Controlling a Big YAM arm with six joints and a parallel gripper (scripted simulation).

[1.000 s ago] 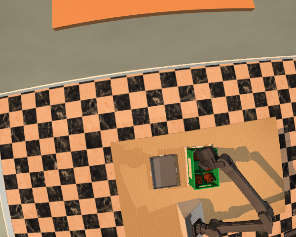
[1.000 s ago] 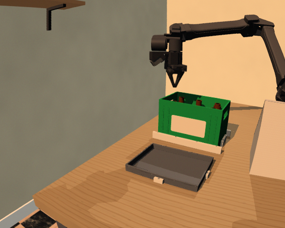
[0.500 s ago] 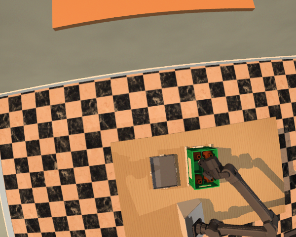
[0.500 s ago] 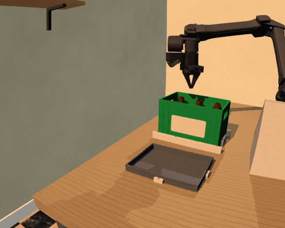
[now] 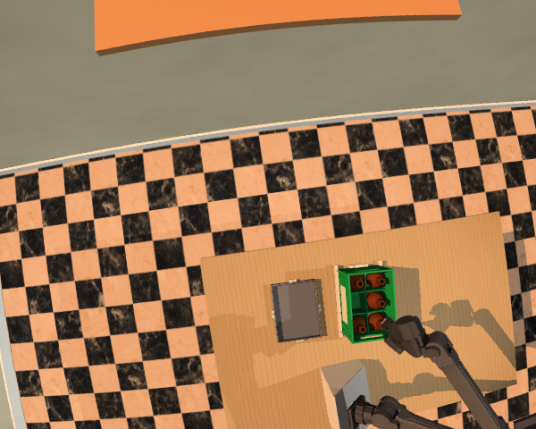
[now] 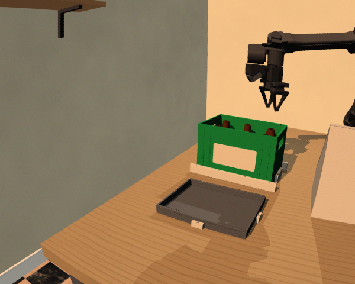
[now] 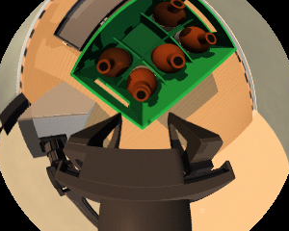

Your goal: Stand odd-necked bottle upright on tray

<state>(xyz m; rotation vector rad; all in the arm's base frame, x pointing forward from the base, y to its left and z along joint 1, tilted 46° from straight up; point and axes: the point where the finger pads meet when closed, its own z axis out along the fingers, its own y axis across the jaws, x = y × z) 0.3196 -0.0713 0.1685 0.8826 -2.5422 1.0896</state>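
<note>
Right now my hand is 160 mm above the green crate, 90 mm short of it and 40 mm to the right of it. The rest, counted from my hand: dark grey tray: 320 mm to the left, 230 mm below, 90 mm ahead.
</note>
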